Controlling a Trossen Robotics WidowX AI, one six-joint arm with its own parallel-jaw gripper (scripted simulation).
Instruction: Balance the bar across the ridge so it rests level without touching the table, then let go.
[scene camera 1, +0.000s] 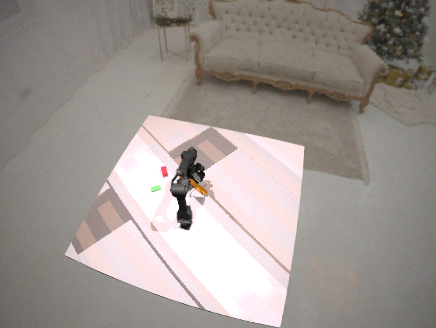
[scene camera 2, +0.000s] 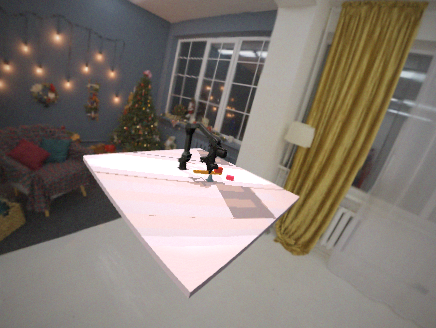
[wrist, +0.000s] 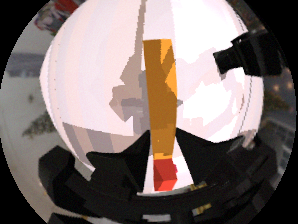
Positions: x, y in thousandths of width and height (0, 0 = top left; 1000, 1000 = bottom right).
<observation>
In view: the gripper (wrist: 545, 587) and an orange bar (wrist: 542, 350).
</observation>
